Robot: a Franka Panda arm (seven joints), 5 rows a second.
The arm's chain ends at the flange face. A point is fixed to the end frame.
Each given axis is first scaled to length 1.
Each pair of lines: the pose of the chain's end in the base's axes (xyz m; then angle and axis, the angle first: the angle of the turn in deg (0 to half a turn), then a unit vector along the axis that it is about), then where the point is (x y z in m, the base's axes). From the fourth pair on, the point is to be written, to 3 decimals.
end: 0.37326 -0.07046 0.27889 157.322 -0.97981 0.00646 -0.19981
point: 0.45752 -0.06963 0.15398
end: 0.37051 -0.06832 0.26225 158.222 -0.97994 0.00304 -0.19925
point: 0.45478 -0.06929 0.13735
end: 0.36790 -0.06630 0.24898 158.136 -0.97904 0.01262 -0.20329
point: 0.45269 -0.06822 0.12445
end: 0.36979 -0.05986 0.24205 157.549 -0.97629 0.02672 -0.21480
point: 0.457 -0.062 0.119
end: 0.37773 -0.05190 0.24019 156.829 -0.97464 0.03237 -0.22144
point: 0.466 -0.053 0.118
